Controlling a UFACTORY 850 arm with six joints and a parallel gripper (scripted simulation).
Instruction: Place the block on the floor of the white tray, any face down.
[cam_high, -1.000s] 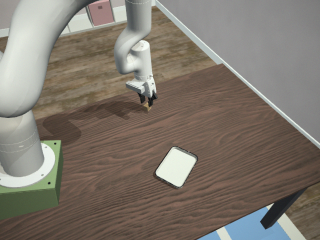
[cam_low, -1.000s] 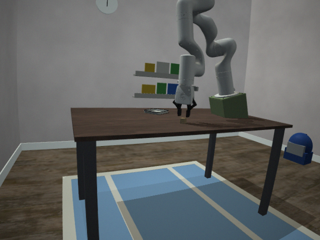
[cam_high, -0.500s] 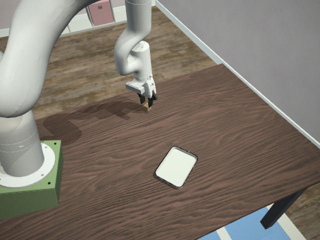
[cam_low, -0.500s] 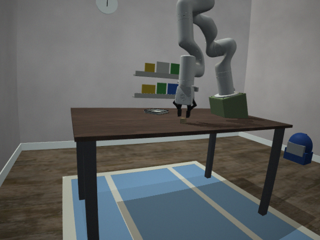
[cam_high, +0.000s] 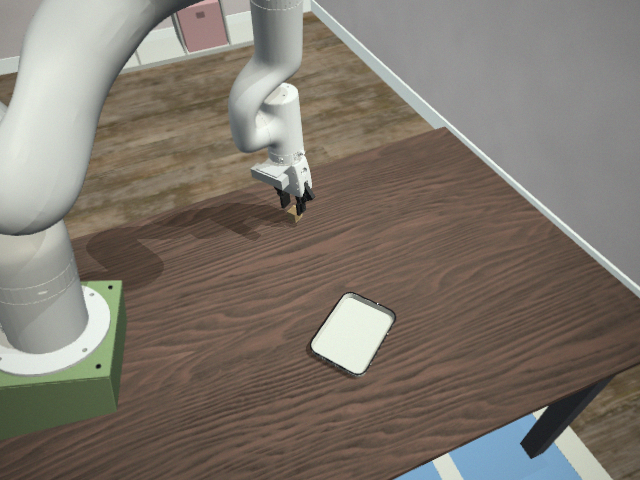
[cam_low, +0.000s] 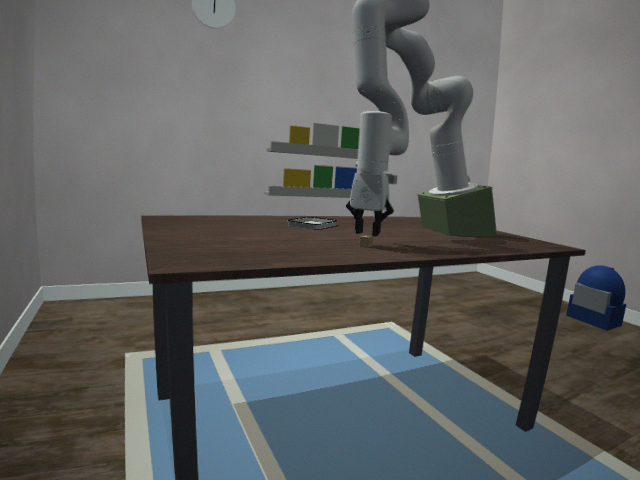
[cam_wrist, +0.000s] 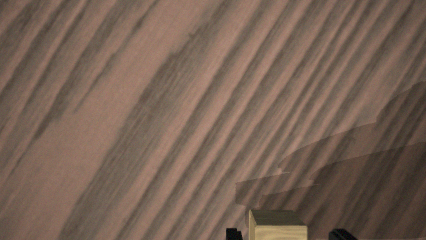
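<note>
The small wooden block lies 4 cm below my hand. Round my hand: white tray (38 cm to the right, 5 cm ahead, 4 cm below).
</note>
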